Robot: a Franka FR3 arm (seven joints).
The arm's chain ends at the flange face. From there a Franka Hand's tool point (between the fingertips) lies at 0.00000 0.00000 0.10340 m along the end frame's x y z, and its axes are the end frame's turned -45 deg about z.
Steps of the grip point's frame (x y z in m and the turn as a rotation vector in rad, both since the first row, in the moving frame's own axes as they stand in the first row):
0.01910 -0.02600 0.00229 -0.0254 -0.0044 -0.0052
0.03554 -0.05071 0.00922 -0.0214 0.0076 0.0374
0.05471 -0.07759 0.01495 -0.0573 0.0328 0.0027
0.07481 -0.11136 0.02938 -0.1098 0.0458 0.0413
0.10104 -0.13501 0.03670 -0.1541 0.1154 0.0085
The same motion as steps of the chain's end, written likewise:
-0.00642 -0.03407 0.00232 -0.0211 0.0148 -0.0052
-0.01283 -0.06204 0.00925 -0.0098 0.0205 0.0374
-0.02276 -0.09535 0.01518 -0.0173 0.0637 0.0027
-0.03709 -0.13654 0.03011 -0.0453 0.1100 0.0413
-0.04359 -0.16981 0.03861 -0.0274 0.1906 0.0085

